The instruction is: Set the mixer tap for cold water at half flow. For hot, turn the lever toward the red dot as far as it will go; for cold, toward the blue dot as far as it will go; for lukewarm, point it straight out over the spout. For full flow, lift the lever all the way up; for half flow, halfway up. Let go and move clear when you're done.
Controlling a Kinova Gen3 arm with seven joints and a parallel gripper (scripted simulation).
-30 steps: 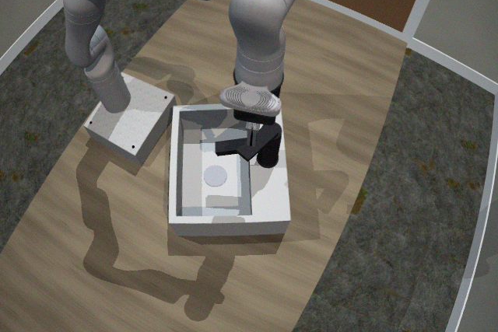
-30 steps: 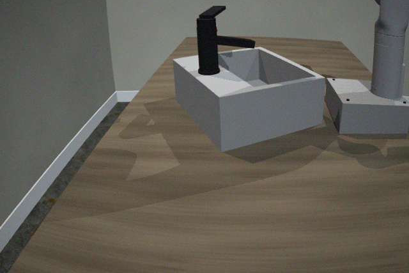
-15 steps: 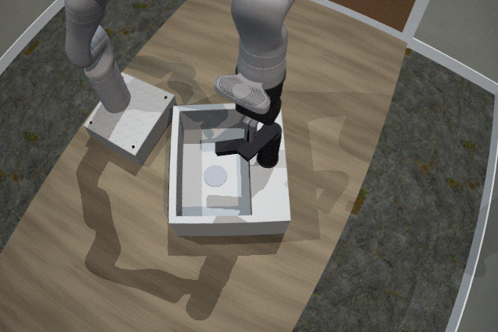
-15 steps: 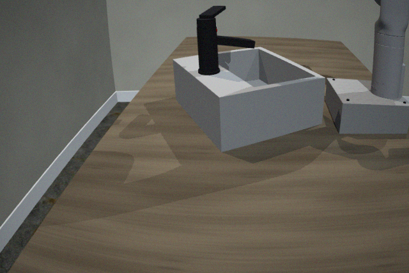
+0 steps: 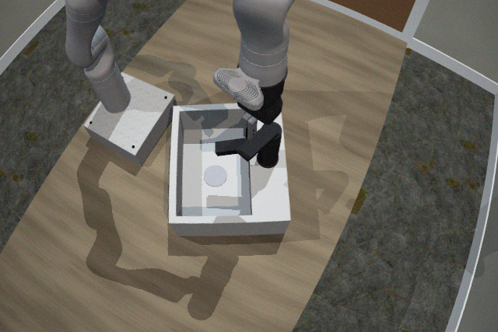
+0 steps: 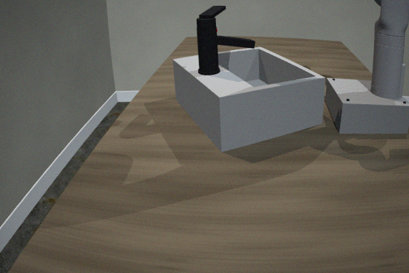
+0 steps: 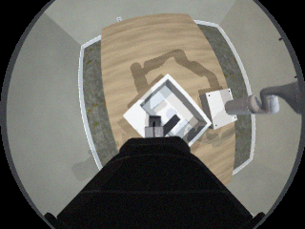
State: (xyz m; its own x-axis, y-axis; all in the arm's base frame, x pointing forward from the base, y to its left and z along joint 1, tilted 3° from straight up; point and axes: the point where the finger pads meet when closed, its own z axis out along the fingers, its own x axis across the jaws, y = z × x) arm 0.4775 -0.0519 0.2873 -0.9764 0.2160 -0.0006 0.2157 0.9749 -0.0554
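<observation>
The black lever lies 1 cm ahead of my hand, 3 cm to the left of it and 9 cm below it. Round my hand: black mixer tap: 5 cm to the left, 14 cm below; white sink: 8 cm behind, 1 cm to the left, 33 cm below.
</observation>
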